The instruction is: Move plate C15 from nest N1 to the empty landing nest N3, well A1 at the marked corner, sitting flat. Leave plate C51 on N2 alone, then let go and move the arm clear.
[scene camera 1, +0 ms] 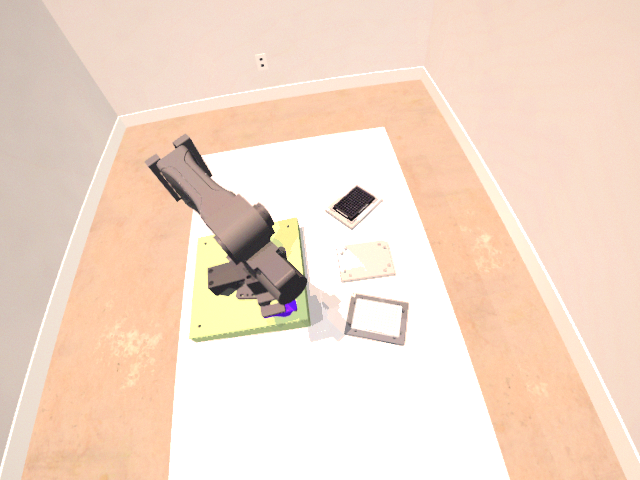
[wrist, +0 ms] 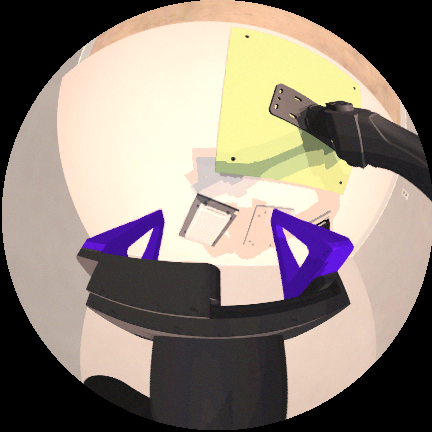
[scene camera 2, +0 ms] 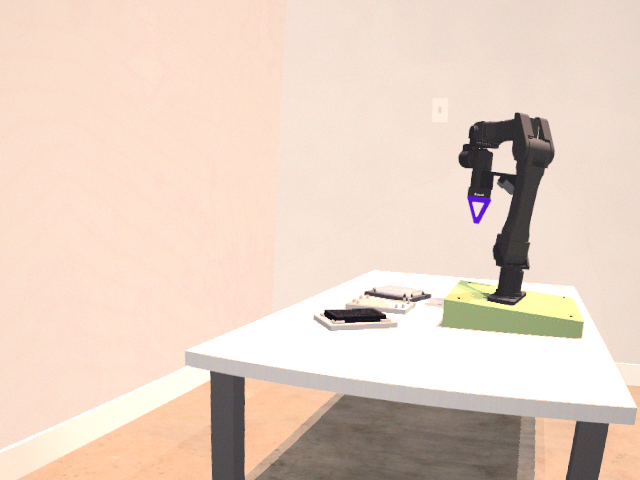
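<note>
A white plate [scene camera 1: 377, 316] [scene camera 2: 398, 290] [wrist: 210, 224] lies in a dark grey nest [scene camera 1: 404, 328] [wrist: 190, 216]. A black plate [scene camera 1: 354, 202] [scene camera 2: 355, 314] [wrist: 326, 224] lies in a white nest [scene camera 1: 352, 224] [scene camera 2: 356, 326]; in the wrist view a finger partly hides it. Between them is a pale nest with corner pegs [scene camera 1: 367, 262] [scene camera 2: 382, 305] [wrist: 261, 227], holding no plate. No labels or A1 mark can be read, so which plate is C15 cannot be told. My gripper [scene camera 1: 289, 308] [scene camera 2: 476, 221] [wrist: 217, 214] is open and empty, pointing down, high above the table and apart from both plates.
The arm stands on a yellow-green base block [scene camera 1: 209, 310] [scene camera 2: 516, 328] [wrist: 250, 100], beside the row of nests. All stand on a white table [scene camera 1: 330, 403] [scene camera 2: 289, 356] [wrist: 125, 115]. Walls stand beyond the table.
</note>
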